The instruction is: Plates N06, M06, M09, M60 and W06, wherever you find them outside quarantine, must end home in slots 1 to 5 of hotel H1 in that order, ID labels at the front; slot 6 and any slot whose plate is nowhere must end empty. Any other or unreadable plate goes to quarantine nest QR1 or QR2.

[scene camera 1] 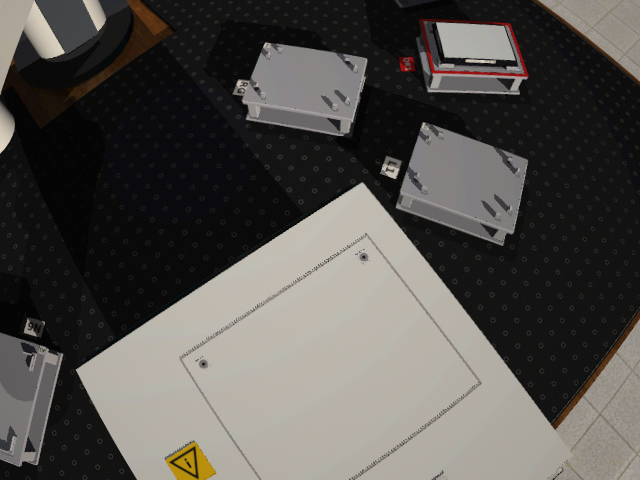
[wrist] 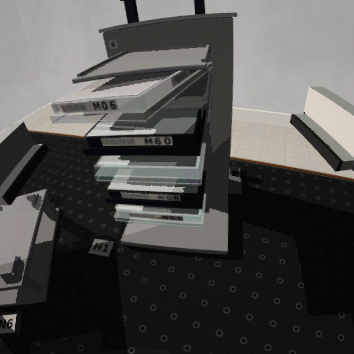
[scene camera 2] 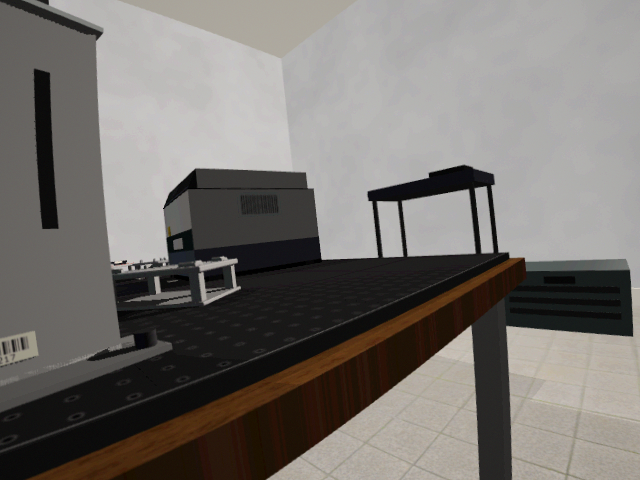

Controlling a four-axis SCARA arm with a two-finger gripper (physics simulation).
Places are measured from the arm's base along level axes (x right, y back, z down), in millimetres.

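Pixels of known places: gripper, between the fingertips: (wrist: 162,114); arm's base, origin of its link: (scene camera 1: 74,39).
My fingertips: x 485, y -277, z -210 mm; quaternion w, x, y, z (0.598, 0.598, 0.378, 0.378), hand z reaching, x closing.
Observation:
Ahead of a thing's pixels: the offset from my fingertips to its middle. "pt": to the spot under its first point.
In the wrist view, hotel H1 {dx +108, dy -53, dz +56 mm} (wrist: 220,65) stands ahead, its open front facing me. From the bottom up it holds a clear plate with a dim label like N06 {dx +69, dy -43, dz +106 mm} (wrist: 170,217), dark W06 {dx +69, dy -43, dz +80 mm} (wrist: 160,196), a clear plate {dx +69, dy -43, dz +54 mm} (wrist: 145,169) with no readable label, dark M60 {dx +69, dy -43, dz +28 mm} (wrist: 145,141) and clear M06 {dx +59, dy -49, dz -1 mm} (wrist: 105,106). The top shelf {dx +79, dy -46, dz -16 mm} (wrist: 150,64), by the number 6, is bare. My gripper (wrist: 162,114) is open and empty, its fingers wide apart at the left and right edges, in front of the hotel. In scene camera 1, a white-topped plate {dx -951, dy -290, dz +140 mm} (scene camera 1: 478,42) sits in red-rimmed nest QR1 {pt dx -865, dy -270, dz +146 mm} (scene camera 1: 431,62). M09 is not readable anywhere.
Nests RG {dx -698, dy -168, dz +167 mm} (scene camera 1: 310,77) and L1 {dx -753, dy -436, dz +167 mm} (scene camera 1: 465,178) are bare. Nest N6 {dx -75, dy -245, dz +169 mm} (scene camera 1: 15,382) (wrist: 20,240) shows partly at the left. A large white cabinet {dx -387, dy -544, dz +71 mm} (scene camera 1: 330,335) covers the lower middle of scene camera 1. A grey tower {pt dx +149, dy -111, dz +72 mm} (scene camera 2: 67,180) stands near the table edge in scene camera 2.

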